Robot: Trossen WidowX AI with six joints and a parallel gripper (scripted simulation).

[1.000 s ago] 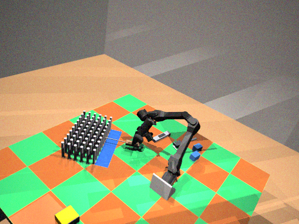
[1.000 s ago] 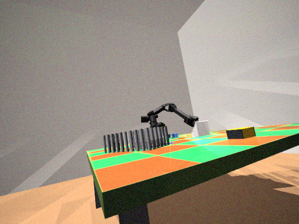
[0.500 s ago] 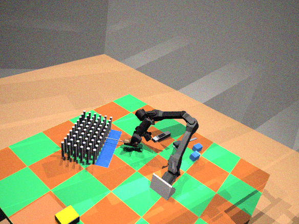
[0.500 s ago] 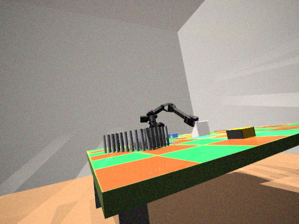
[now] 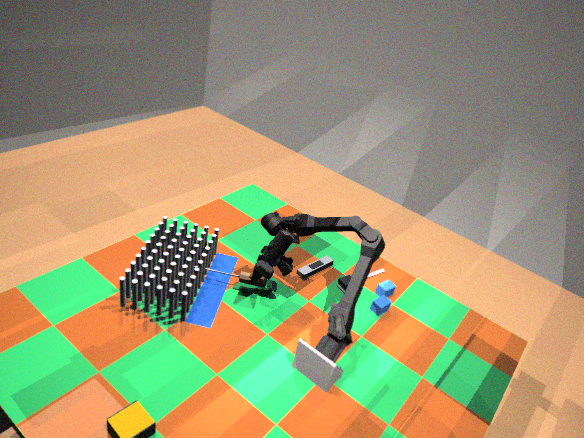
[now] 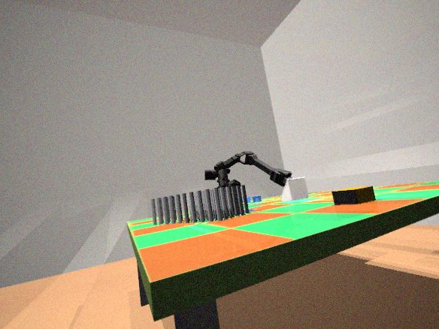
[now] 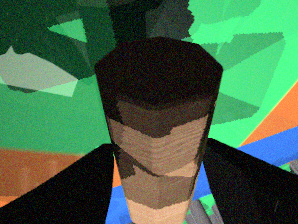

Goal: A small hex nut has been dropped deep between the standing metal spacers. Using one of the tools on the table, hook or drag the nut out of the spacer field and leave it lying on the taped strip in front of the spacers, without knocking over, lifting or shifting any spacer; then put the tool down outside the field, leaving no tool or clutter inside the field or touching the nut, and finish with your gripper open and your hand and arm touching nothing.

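My gripper tip is 10 cm short of the blue taped strip, 8 cm to the right of it and 3 cm above it. Round my gripper tip: black block 61 cm to the left, 7 cm behind, 1 cm below; hex nut 27 cm ahead, 11 cm to the left, 3 cm below; thin metal rod 10 cm ahead, 4 cm to the left.
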